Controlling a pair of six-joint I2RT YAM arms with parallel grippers.
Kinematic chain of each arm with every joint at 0, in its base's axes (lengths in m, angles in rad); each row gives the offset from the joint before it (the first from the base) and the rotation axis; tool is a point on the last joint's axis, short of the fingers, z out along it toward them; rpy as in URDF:
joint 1: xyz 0 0 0.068 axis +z
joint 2: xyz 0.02 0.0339 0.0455 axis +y
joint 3: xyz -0.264 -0.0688 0 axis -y
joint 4: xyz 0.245 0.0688 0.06 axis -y
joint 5: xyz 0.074 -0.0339 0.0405 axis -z
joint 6: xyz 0.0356 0 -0.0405 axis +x
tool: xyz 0 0 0 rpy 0 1.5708 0
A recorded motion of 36 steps. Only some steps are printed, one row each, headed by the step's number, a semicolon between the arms.
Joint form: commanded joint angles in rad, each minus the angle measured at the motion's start. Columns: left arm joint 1, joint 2, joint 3, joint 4, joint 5, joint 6; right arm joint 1, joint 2, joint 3, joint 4, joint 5, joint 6.
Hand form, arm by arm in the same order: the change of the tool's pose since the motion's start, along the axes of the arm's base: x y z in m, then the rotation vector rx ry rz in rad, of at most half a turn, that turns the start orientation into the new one. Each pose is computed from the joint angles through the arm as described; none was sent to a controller.
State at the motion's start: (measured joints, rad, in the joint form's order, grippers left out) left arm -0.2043 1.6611 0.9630 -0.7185 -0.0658 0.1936; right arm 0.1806 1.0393 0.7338 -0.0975 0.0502 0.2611
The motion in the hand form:
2: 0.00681 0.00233 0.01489 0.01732 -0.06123 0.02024; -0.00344 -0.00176 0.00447 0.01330 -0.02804 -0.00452
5: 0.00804 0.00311 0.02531 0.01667 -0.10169 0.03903; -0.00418 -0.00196 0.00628 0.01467 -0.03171 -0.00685
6: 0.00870 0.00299 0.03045 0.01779 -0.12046 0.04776; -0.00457 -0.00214 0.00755 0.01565 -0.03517 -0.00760
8: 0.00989 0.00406 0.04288 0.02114 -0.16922 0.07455; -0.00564 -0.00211 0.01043 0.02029 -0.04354 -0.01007
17: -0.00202 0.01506 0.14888 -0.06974 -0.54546 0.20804; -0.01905 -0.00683 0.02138 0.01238 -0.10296 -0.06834
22: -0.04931 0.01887 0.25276 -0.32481 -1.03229 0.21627; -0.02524 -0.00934 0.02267 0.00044 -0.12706 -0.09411
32: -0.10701 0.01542 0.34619 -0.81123 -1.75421 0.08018; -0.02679 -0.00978 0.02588 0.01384 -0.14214 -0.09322
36: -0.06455 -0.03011 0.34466 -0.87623 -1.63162 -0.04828; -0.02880 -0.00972 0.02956 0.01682 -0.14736 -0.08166
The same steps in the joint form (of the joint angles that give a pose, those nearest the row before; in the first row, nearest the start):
2: 0.0088 -0.0222 0.0355 -0.0016 -0.0307 -0.0060; -0.0053 -0.0229 -0.0047 0.0113 -0.0038 0.0072
5: 0.0109 -0.0474 0.0489 -0.0017 -0.0413 -0.0203; -0.0053 -0.0274 -0.0010 0.0070 -0.0019 0.0088
6: 0.0101 -0.0582 0.0573 -0.0034 -0.0482 -0.0283; -0.0058 -0.0301 0.0014 0.0055 -0.0017 0.0092
8: 0.0122 -0.0858 0.0748 -0.0036 -0.0669 -0.0484; -0.0045 -0.0367 0.0063 0.0028 0.0007 0.0135
17: 0.0386 -0.3139 0.2192 0.0007 -0.0976 -0.1416; -0.0051 -0.1090 -0.0030 -0.0038 0.0614 0.0162
22: 0.0332 -0.5614 0.2985 0.2024 -0.0192 -0.2142; -0.0070 -0.1420 -0.0191 0.0016 0.0894 0.0085
32: -0.0188 -0.7253 0.2534 0.9253 0.0914 -0.3575; -0.0088 -0.1512 -0.0164 0.0060 0.0834 0.0169
36: -0.1672 -0.5440 0.3507 0.9339 0.1065 -0.3147; -0.0088 -0.1602 -0.0072 -0.0062 0.0719 0.0148

